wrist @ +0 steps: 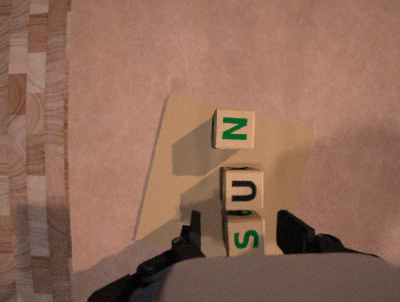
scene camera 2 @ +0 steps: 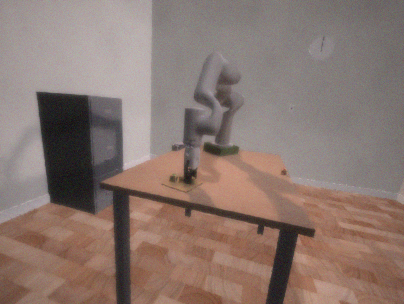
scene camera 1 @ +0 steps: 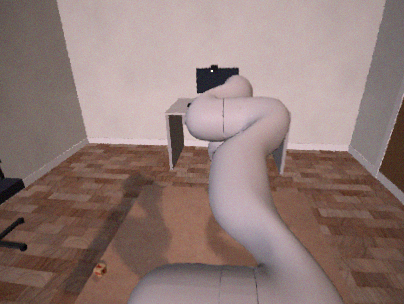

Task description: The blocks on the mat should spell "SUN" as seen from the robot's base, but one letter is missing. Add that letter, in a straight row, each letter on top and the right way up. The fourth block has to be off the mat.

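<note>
In the wrist view the N block, the U block and the S block stand on the tan mat, letters on top, roughly in a row. The gap between N and U is wider than that between U and S, which look very close or touching. My gripper is open, its fingers apart on both sides of the S block, with space on each side. The fourth block lies off the mat near the table's side edge. The arm hides the mat in scene camera 1.
The wooden table carries the green robot base. The table's edge runs along the left of the wrist view, with floor beyond it. A dark cabinet stands behind the table, and a desk with a monitor stands by the far wall.
</note>
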